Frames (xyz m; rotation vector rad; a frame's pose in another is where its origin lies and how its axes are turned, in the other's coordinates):
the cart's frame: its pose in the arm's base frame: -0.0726 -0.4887 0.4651 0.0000 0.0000 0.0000
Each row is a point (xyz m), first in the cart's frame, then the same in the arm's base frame.
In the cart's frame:
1: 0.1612 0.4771 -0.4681
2: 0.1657 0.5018 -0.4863
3: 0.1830 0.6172 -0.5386
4: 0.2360 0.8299 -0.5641
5: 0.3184 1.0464 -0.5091
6: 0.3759 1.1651 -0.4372
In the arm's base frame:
1: 0.0886 -0.0116 -0.0030
2: 0.0931 0.0131 -0.0212
3: 0.1104 0.1285 -0.0735
4: 0.1634 0.3412 -0.0990
5: 0.2458 0.5577 -0.0440
6: 0.3033 0.6764 0.0279

